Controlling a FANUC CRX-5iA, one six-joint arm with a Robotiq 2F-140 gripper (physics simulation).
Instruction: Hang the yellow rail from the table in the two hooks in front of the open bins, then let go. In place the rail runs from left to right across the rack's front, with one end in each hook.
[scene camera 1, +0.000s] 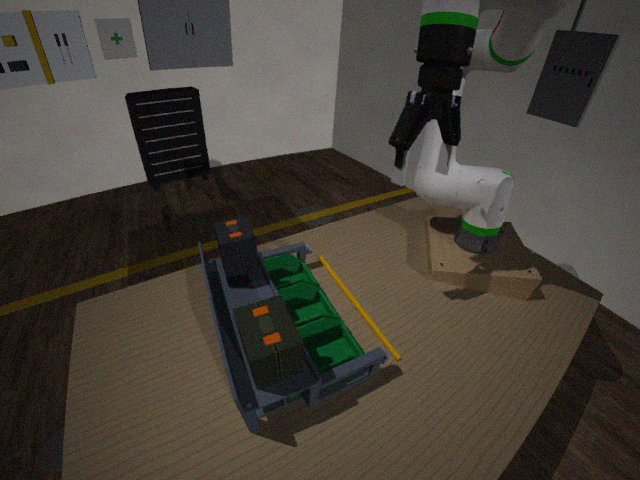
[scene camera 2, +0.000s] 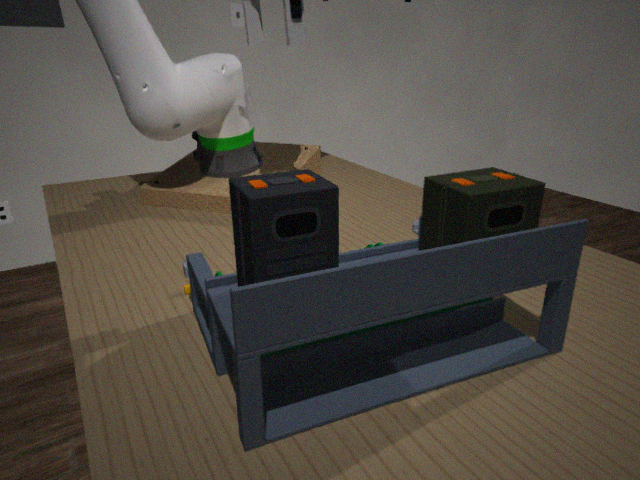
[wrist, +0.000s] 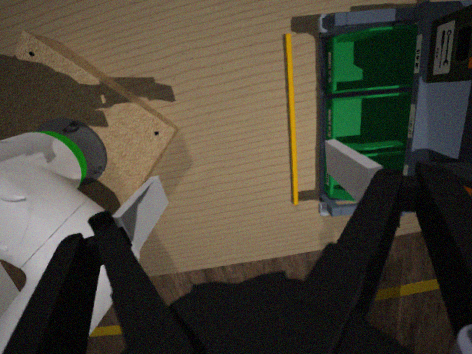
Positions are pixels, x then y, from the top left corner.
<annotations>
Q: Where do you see an olive case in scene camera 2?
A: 458, 207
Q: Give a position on an olive case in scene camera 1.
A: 273, 346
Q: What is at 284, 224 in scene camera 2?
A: A dark box.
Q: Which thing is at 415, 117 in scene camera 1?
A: My gripper.
</annotations>
